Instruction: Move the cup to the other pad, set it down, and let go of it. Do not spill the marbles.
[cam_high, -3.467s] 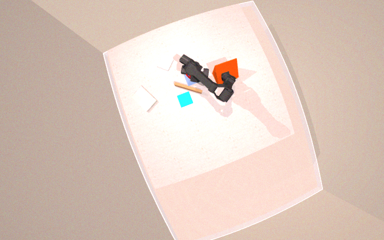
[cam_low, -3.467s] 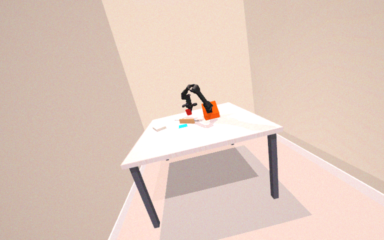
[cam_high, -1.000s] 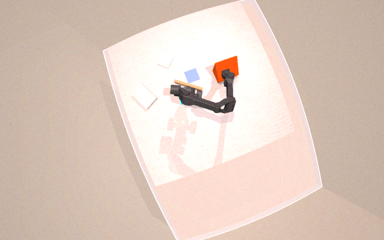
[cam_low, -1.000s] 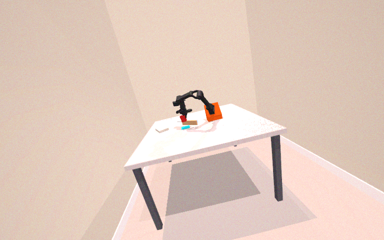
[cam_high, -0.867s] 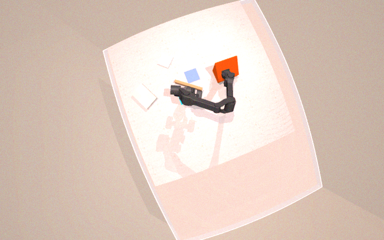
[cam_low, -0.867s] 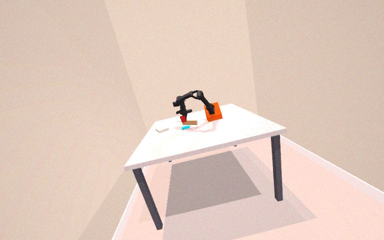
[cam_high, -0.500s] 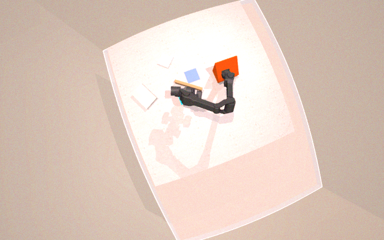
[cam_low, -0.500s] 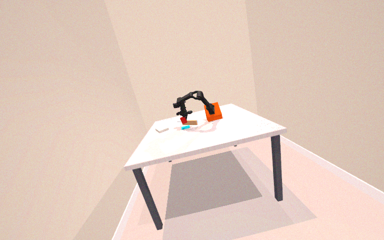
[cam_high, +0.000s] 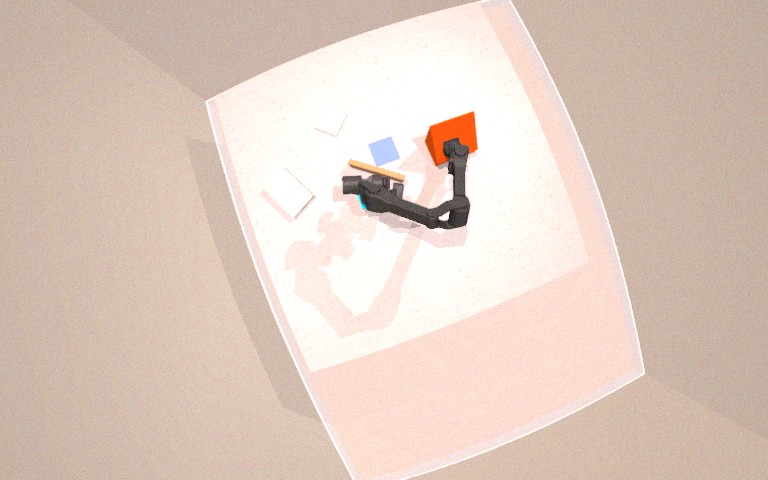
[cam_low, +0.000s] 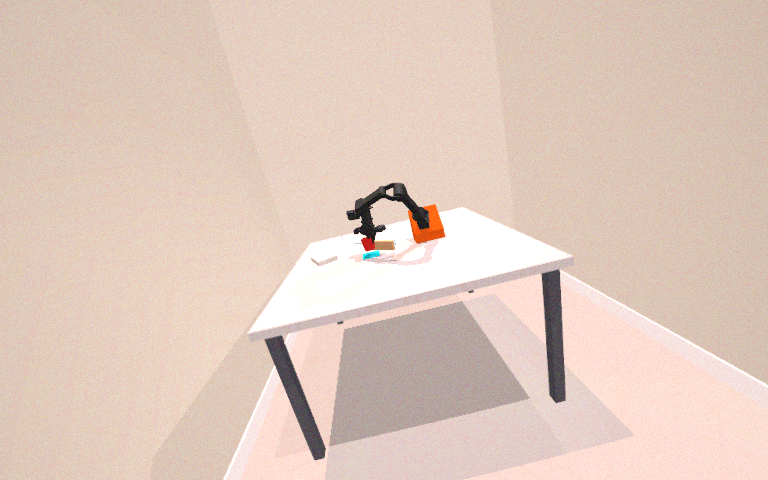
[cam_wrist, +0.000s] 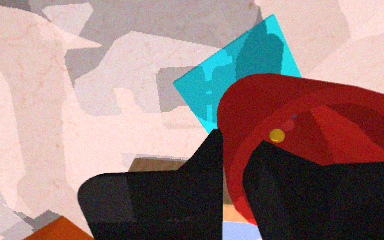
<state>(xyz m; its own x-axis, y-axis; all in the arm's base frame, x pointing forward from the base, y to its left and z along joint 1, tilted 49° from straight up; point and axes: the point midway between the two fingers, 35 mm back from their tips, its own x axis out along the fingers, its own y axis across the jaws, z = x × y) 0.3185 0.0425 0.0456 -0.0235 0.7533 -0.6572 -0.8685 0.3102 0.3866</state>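
The cyan pad lies 30 mm ahead of my gripper tip, 10 mm to the right of it and 80 mm below it. Round my gripper tip: white block 330 mm ahead, 140 mm to the right, 60 mm below; then wooden bar 30 mm behind, 80 mm to the right, 50 mm below; then red cup 30 mm ahead, 20 mm to the right.
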